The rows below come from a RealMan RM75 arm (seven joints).
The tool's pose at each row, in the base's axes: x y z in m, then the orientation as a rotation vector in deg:
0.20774 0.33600 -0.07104 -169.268 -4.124 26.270
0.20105 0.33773 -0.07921 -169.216 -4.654 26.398
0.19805 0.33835 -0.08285 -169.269 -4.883 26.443
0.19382 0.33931 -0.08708 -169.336 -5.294 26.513
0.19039 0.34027 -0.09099 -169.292 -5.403 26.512
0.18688 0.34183 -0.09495 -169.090 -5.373 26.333
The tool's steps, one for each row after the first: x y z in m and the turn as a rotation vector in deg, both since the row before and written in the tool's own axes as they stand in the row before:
-0.00382 -0.00060 0.00998 -0.032 -0.116 -0.345
-0.00172 -0.00013 0.00443 -0.087 -0.037 -0.138
-0.00268 -0.00042 0.00542 -0.128 -0.062 -0.252
-0.00201 -0.00047 0.00487 0.029 -0.008 -0.078
-0.00202 -0.00106 0.00502 0.223 0.105 -0.027

